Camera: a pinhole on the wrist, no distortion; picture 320 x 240 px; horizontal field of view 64.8 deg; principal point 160.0 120.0 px. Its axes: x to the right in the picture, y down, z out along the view. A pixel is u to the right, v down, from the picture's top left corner.
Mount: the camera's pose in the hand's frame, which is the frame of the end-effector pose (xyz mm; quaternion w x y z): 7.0 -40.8 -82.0 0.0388 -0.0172 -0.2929 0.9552
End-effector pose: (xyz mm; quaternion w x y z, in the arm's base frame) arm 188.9 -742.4 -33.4 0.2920 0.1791 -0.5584 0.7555
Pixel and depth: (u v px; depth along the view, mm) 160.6 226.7 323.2
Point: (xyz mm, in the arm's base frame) 412.8 -781.8 235.3
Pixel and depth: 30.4 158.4 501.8
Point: 255.9 -881.2 496.0
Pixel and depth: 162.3 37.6 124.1
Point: 234.3 -767.5 37.7
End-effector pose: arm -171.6 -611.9 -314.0 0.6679 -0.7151 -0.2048 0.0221
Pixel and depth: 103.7 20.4 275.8
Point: -209.2 -393.1 -215.6
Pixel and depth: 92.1 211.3 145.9
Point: -187.4 -587.7 -143.5
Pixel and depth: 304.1 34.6 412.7
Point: -531.3 -369.1 -277.3
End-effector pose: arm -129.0 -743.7 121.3 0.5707 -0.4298 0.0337 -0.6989
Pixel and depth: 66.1 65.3 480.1
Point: -68.3 -631.2 578.1
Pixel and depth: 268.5 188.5 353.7
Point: -267.5 -428.3 286.9
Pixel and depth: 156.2 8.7 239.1
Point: -84.2 -639.1 280.7
